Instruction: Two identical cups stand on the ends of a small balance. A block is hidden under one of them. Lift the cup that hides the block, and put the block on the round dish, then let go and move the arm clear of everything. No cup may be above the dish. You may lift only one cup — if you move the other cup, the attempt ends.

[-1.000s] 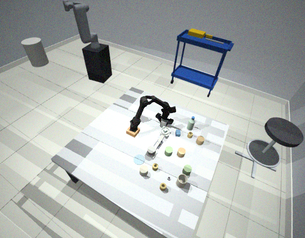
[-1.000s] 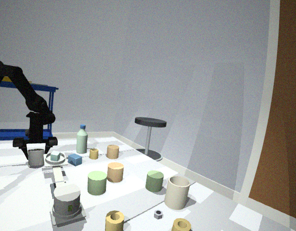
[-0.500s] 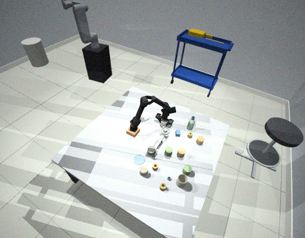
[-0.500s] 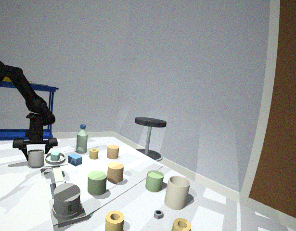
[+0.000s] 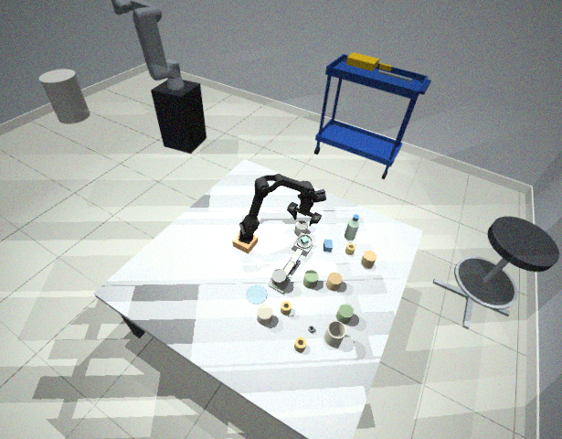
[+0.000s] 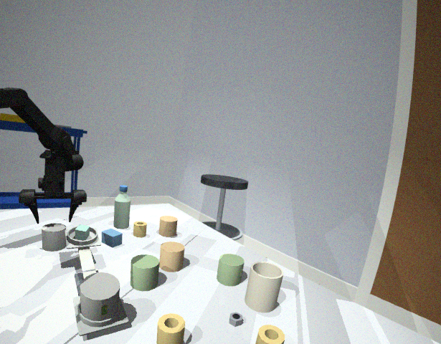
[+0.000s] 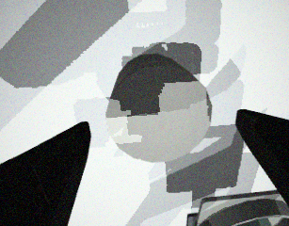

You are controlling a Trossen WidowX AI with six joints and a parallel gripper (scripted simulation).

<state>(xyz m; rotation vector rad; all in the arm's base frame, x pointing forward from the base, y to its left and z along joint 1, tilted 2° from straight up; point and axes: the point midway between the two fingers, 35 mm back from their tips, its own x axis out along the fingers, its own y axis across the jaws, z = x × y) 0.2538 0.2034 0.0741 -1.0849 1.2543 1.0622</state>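
Right now the round light-blue dish is 8 cm behind my gripper tip, 48 cm to the right of it and 7 cm below it. From my gripper tip the other things lie so: small nut (22 cm ahead, 55 cm to the right, 7 cm below); small balance (3 cm ahead, 25 cm to the right, 4 cm below); pale green bottle (27 cm ahead, 8 cm to the left, 3 cm above).
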